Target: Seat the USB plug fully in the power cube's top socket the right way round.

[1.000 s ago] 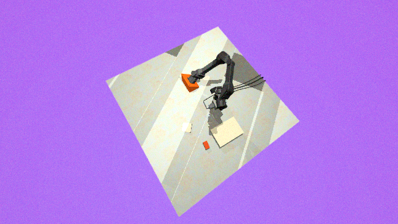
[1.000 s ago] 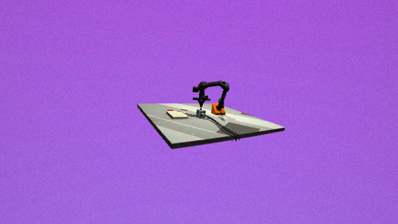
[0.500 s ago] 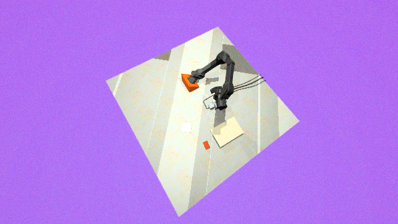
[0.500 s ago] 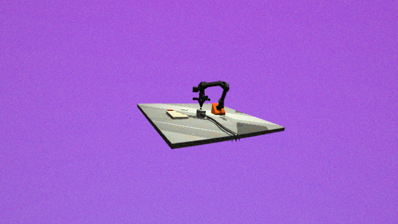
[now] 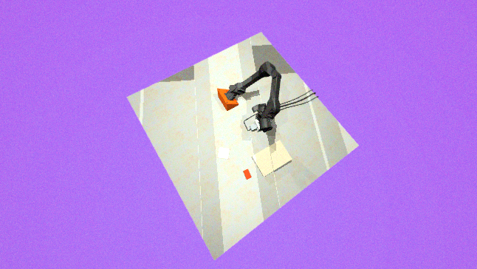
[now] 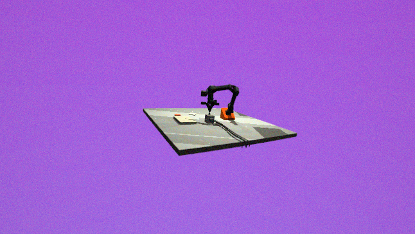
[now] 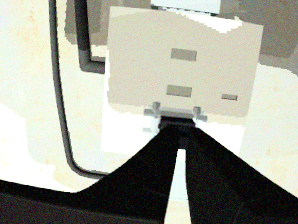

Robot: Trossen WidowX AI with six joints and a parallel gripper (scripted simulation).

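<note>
Now: the black USB plug 2 cm below my gripper tip. The rest, counted from my gripper tip: small cream tile (7 cm ahead, 33 cm to the right, 10 cm below); grey socket (4 cm below); flat tan board (25 cm ahead, 3 cm to the right, 9 cm below).
</note>
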